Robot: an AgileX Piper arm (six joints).
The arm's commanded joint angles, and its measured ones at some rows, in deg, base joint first. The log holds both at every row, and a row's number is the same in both.
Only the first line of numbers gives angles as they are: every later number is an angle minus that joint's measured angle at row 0.
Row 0, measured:
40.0 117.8 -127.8 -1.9 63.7 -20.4
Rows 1 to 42, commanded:
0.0 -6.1 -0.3 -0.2 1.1 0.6
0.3 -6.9 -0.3 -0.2 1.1 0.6
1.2 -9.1 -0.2 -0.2 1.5 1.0
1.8 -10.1 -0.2 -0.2 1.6 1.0
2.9 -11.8 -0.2 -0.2 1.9 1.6
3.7 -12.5 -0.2 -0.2 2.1 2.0
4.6 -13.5 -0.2 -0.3 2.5 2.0
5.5 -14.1 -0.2 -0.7 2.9 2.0
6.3 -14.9 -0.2 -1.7 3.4 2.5
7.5 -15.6 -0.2 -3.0 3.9 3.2
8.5 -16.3 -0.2 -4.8 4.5 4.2
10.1 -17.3 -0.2 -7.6 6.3 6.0
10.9 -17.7 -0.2 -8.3 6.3 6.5
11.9 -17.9 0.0 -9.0 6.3 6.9
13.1 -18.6 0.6 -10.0 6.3 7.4
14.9 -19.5 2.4 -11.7 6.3 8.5
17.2 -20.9 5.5 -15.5 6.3 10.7
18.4 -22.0 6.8 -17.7 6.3 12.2
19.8 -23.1 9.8 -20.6 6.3 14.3
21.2 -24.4 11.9 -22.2 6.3 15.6
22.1 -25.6 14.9 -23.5 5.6 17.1
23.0 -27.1 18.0 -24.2 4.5 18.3
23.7 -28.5 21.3 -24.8 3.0 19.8
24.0 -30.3 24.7 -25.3 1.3 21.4
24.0 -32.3 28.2 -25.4 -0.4 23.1
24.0 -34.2 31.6 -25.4 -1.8 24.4
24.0 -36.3 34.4 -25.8 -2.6 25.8
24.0 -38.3 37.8 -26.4 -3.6 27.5
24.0 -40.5 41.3 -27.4 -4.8 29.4
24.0 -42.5 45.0 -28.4 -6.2 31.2
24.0 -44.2 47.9 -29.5 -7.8 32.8
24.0 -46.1 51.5 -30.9 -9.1 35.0
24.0 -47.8 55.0 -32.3 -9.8 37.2
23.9 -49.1 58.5 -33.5 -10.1 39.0
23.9 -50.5 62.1 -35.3 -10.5 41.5
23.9 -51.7 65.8 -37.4 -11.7 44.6
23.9 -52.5 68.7 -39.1 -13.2 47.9
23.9 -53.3 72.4 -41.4 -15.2 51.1
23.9 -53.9 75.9 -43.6 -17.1 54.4
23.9 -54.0 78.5 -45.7 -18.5 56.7
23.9 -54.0 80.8 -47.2 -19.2 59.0
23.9 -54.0 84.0 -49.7 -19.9 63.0
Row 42, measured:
24.0 -53.0 74.2 -41.1 -14.6 51.1
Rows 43 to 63, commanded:
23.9 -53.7 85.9 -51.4 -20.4 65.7
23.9 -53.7 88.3 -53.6 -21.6 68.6
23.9 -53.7 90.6 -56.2 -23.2 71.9
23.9 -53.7 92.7 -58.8 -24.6 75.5
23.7 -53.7 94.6 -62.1 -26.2 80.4
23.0 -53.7 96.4 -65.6 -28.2 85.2
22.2 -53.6 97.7 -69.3 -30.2 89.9
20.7 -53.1 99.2 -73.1 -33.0 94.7
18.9 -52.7 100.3 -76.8 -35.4 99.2
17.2 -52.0 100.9 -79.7 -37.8 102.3
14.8 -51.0 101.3 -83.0 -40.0 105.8
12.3 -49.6 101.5 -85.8 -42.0 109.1
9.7 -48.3 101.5 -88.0 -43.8 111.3
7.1 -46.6 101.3 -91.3 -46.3 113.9
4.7 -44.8 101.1 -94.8 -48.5 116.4
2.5 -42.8 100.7 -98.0 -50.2 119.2
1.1 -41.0 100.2 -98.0 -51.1 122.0
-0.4 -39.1 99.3 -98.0 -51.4 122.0
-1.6 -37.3 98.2 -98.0 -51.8 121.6
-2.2 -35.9 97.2 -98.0 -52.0 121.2
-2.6 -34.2 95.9 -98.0 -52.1 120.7
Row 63, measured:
0.8 -39.7 99.7 -95.5 -50.1 119.5
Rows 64 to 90, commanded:
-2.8 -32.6 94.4 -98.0 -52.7 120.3
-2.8 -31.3 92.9 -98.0 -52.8 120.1
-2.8 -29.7 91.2 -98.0 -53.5 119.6
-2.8 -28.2 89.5 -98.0 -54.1 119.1
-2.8 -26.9 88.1 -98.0 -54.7 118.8
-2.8 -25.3 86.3 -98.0 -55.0 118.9
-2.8 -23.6 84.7 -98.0 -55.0 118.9
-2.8 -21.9 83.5 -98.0 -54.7 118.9
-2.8 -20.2 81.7 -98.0 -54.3 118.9
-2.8 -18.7 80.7 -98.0 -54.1 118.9
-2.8 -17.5 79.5 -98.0 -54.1 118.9
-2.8 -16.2 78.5 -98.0 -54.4 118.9
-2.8 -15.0 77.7 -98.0 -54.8 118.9
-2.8 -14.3 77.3 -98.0 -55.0 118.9
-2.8 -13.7 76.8 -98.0 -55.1 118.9
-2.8 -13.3 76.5 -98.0 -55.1 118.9
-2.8 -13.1 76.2 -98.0 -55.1 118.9
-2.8 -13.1 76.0 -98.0 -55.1 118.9
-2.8 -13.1 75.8 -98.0 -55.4 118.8
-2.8 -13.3 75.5 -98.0 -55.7 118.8
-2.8 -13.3 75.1 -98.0 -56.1 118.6
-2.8 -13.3 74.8 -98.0 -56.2 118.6
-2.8 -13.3 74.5 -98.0 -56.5 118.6
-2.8 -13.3 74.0 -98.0 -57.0 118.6
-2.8 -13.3 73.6 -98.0 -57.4 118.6
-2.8 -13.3 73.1 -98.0 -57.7 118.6
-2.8 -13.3 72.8 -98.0 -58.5 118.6
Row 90, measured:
-2.4 -13.1 74.4 -97.7 -56.7 119.0
